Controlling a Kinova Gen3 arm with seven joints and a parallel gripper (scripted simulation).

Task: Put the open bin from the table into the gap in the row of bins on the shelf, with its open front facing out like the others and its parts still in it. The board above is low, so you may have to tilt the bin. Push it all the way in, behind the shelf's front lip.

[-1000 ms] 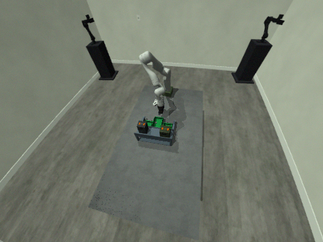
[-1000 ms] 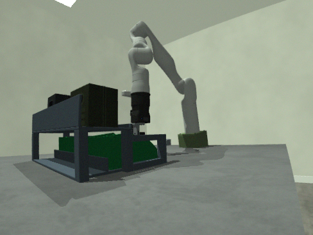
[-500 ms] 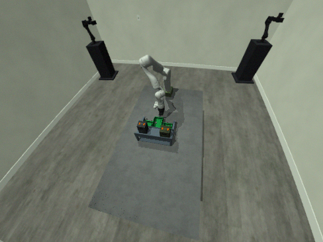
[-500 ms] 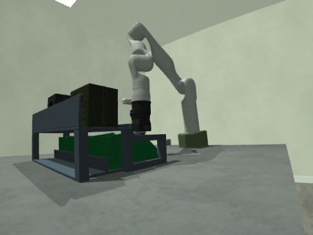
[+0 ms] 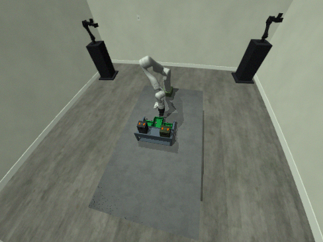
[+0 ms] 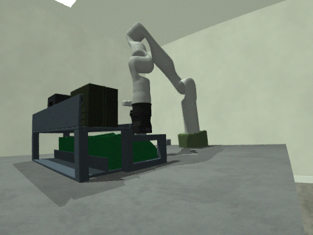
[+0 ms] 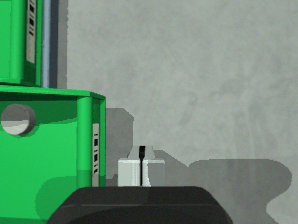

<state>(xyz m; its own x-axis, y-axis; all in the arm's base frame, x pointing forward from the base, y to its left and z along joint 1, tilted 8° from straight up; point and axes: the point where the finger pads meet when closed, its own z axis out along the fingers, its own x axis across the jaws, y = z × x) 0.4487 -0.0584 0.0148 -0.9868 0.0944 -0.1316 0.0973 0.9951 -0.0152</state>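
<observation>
Right now the blue-grey edge strip is 8 cm ahead of my hand and 3 cm below it.
</observation>
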